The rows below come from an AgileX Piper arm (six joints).
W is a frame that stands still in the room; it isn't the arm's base.
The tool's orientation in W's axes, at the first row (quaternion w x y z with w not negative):
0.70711, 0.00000, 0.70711, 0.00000
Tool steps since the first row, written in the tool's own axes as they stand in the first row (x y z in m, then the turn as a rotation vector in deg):
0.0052, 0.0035, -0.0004, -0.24, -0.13, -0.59
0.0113, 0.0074, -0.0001, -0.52, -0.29, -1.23
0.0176, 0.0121, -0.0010, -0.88, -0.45, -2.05
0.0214, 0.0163, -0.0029, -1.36, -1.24, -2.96
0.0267, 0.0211, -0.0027, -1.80, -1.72, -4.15
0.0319, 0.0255, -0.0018, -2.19, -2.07, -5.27
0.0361, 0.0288, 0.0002, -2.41, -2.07, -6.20
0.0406, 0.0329, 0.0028, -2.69, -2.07, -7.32
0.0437, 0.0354, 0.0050, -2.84, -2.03, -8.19
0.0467, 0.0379, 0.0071, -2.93, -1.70, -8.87
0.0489, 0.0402, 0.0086, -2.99, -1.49, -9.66
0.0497, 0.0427, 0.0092, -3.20, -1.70, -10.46
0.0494, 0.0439, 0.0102, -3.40, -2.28, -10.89
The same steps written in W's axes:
-0.0004, 0.0035, -0.0052, -0.59, -0.13, 0.24
-0.0001, 0.0074, -0.0113, -1.23, -0.29, 0.52
-0.0010, 0.0121, -0.0176, -2.05, -0.45, 0.88
-0.0029, 0.0163, -0.0214, -2.96, -1.24, 1.36
-0.0027, 0.0211, -0.0267, -4.15, -1.72, 1.80
-0.0018, 0.0255, -0.0319, -5.27, -2.07, 2.19
0.0002, 0.0288, -0.0361, -6.20, -2.07, 2.41
0.0028, 0.0329, -0.0406, -7.32, -2.07, 2.69
0.0050, 0.0354, -0.0437, -8.19, -2.03, 2.84
0.0071, 0.0379, -0.0467, -8.87, -1.70, 2.93
0.0086, 0.0402, -0.0489, -9.66, -1.49, 2.99
0.0092, 0.0427, -0.0497, -10.46, -1.70, 3.20
0.0102, 0.0439, -0.0494, -10.89, -2.28, 3.40

